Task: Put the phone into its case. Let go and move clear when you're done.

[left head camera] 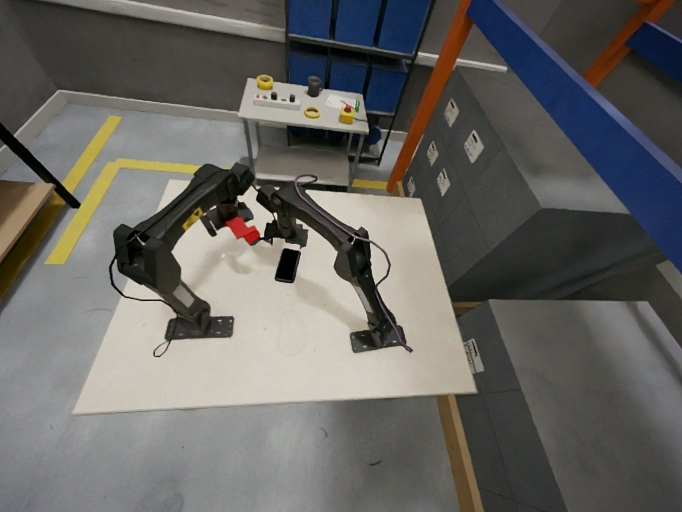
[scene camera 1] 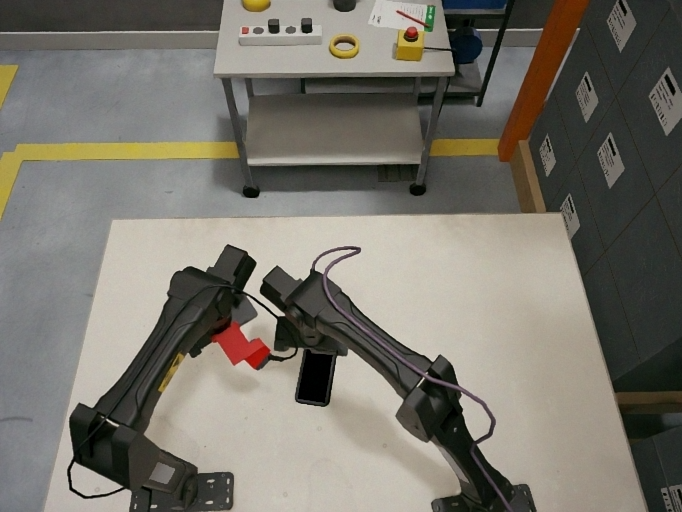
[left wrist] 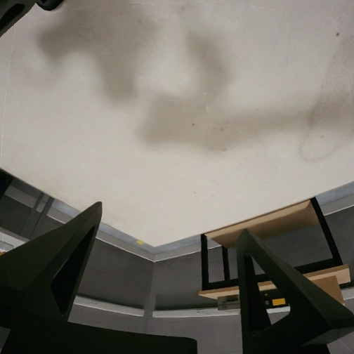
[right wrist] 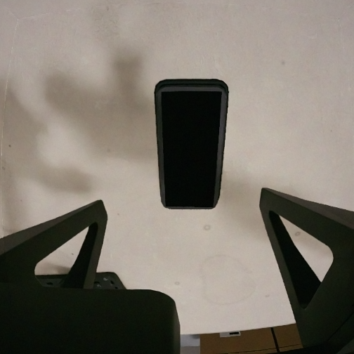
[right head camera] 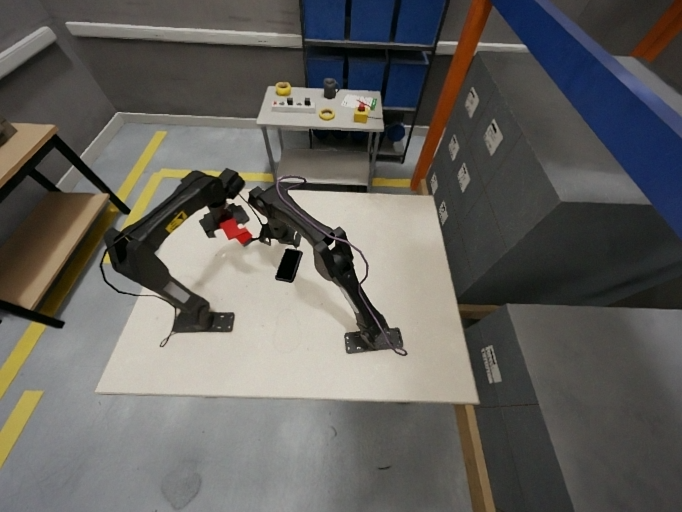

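The black phone (left head camera: pixel 287 265) (right head camera: pixel 289 265) (scene camera 1: pixel 316 377) (right wrist: pixel 191 150) lies face up inside its dark case (right wrist: pixel 191 81) on the table. In the right wrist view the case's rim shows around the phone, most clearly at the far end; whether the phone is fully seated is hard to tell. My right gripper (right wrist: pixel 180 202) (scene camera 1: pixel 311 342) is open and empty, raised above the phone, with fingertips apart from both its sides. My left gripper (left wrist: pixel 174 222) is open and empty, raised over the table left of the phone.
A red block-like part (left head camera: pixel 242 229) (right head camera: pixel 235 229) (scene camera 1: pixel 241 346) shows at the left gripper's wrist, close to the right gripper. Both arms reach over the white table (left head camera: pixel 264 385) (scene camera 1: pixel 440 248). A grey cart (scene camera 1: pixel 330 68) stands beyond its far edge.
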